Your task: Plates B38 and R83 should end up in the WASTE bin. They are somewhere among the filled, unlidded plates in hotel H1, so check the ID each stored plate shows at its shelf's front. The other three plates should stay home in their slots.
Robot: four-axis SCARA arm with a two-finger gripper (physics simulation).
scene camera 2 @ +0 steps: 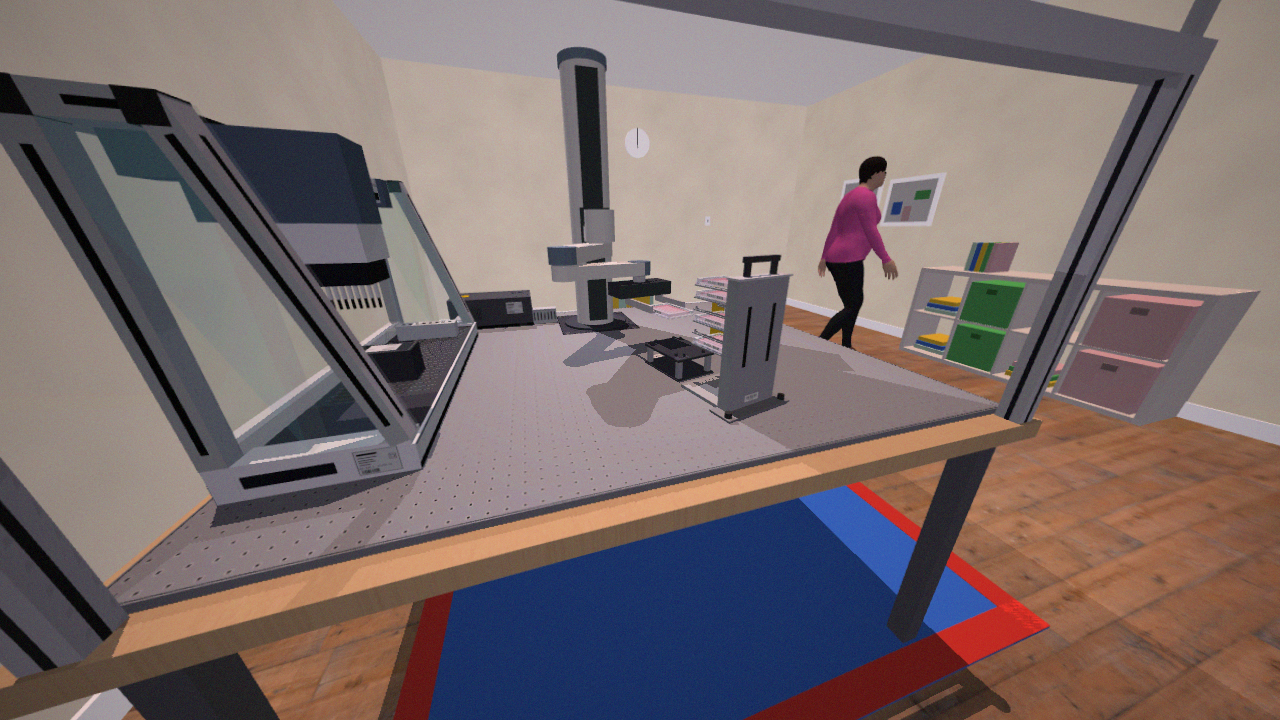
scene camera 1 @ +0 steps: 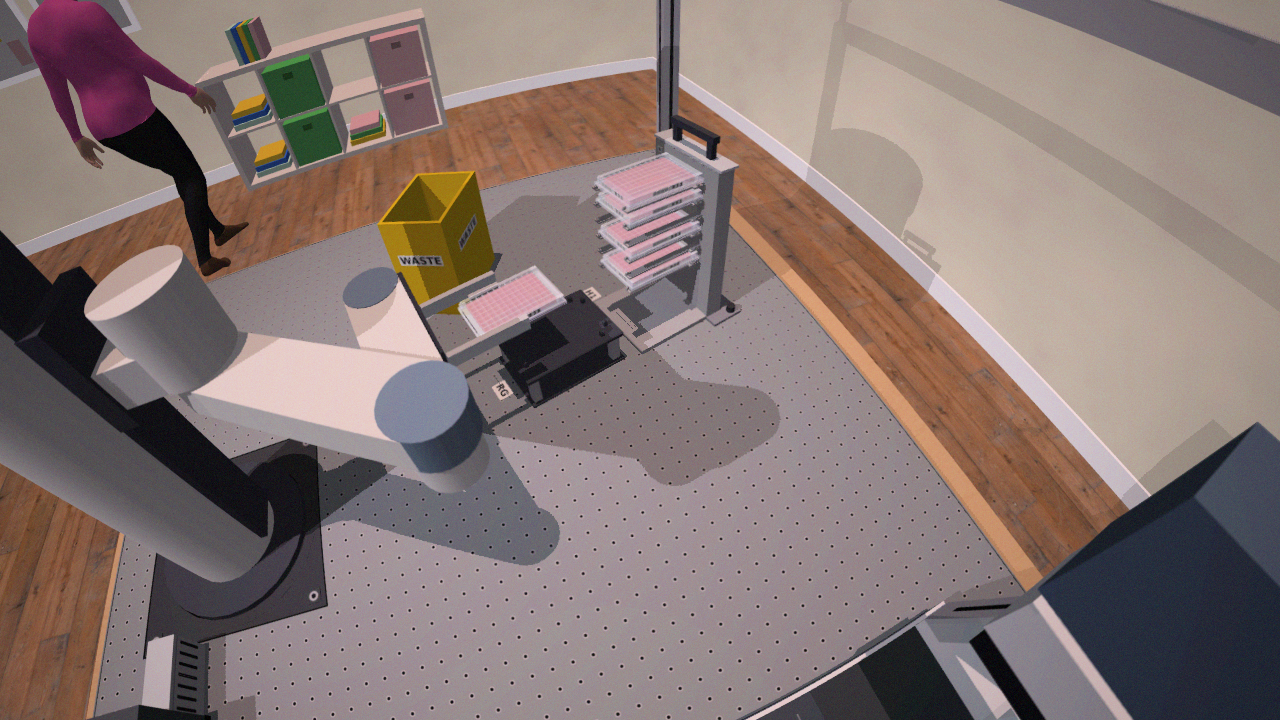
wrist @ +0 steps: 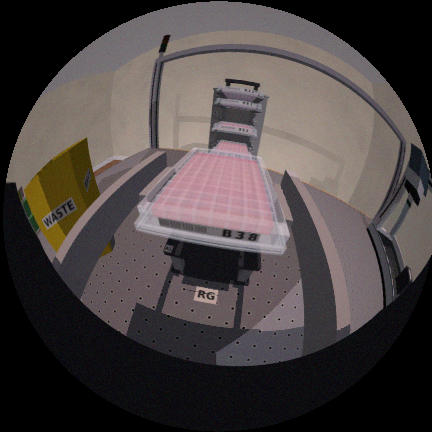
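Where they show: gripper, fingertip midpoint: [scene camera 2: 668, 307] [scene camera 1: 510, 297] [wrist: 222, 167]; arm's base, link origin: [scene camera 2: 595, 324] [scene camera 1: 240, 539].
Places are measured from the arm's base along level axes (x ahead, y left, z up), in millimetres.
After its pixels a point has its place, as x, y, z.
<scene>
My gripper [scene camera 1: 511, 300] {517, 117, 174} [wrist: 222, 167] {517, 117, 174} is shut on plate B38 [scene camera 1: 501, 304] {503, 114, 171} [scene camera 2: 671, 309] {533, 121, 172} [wrist: 212, 192] {480, 111, 172}, a pink-filled plate held level in the air, out of the hotel. Its ID faces the wrist camera. Hotel H1 [scene camera 1: 713, 237] {821, 116, 182} [scene camera 2: 756, 340] {835, 185, 168} stands beyond it with the other plates. In the wrist view the top plate [wrist: 240, 92] {680, 153, 266} has a blurred ID, the second plate [wrist: 239, 104] {680, 151, 240} seems to read R83, and the plate below the gap [wrist: 234, 128] {681, 155, 190} seems to read B83. A lower plate [wrist: 232, 147] {729, 165, 138} has its ID hidden behind B38. The yellow WASTE bin [scene camera 1: 420, 243] {406, 317, 173} [wrist: 60, 195] {417, 312, 159} stands open-topped to the left.
A black raised platform [scene camera 1: 563, 335] {580, 118, 73} [scene camera 2: 680, 349] {590, 127, 73} stands before the hotel, with the RG label [scene camera 1: 501, 389] {467, 107, 13} [wrist: 206, 295] {467, 103, 13} near it. A large dark-blue machine [scene camera 1: 1172, 537] {698, -474, 480} [scene camera 2: 295, 183] {778, -526, 440} stands across the table. A person [scene camera 1: 98, 80] [scene camera 2: 854, 223] is beyond the table, near shelves.
</scene>
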